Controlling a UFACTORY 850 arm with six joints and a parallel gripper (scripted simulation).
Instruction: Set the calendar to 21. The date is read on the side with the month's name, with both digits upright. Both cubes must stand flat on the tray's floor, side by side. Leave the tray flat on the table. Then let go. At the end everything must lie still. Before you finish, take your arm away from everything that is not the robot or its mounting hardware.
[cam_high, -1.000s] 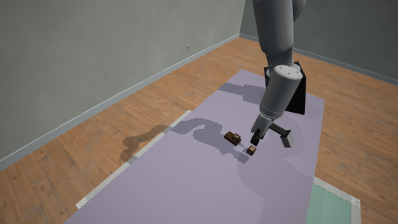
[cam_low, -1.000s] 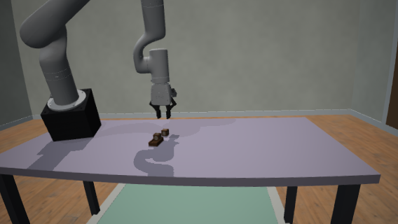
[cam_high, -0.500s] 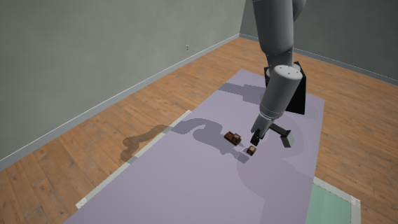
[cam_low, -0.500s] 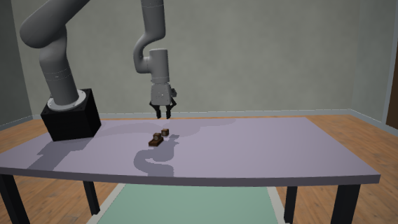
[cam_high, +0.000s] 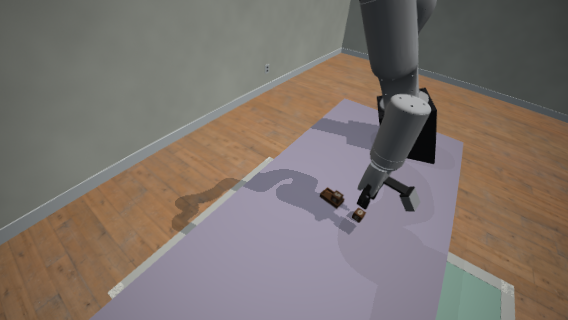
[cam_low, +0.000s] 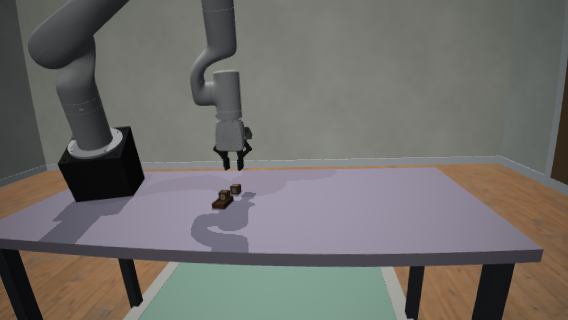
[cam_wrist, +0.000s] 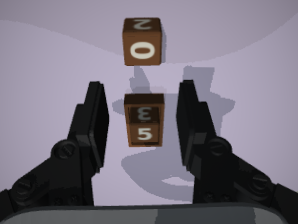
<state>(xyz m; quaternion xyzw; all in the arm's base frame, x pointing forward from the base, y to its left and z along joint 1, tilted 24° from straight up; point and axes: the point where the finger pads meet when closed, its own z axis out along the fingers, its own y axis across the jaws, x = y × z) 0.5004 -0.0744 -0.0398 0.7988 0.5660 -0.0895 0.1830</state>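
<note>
The brown cube is 90 mm below my hand. Round my hand: digit cube (80 mm to the right, 80 mm below, 30 mm behind); then brown tray (100 mm to the right, 100 mm below, 40 mm behind).
</note>
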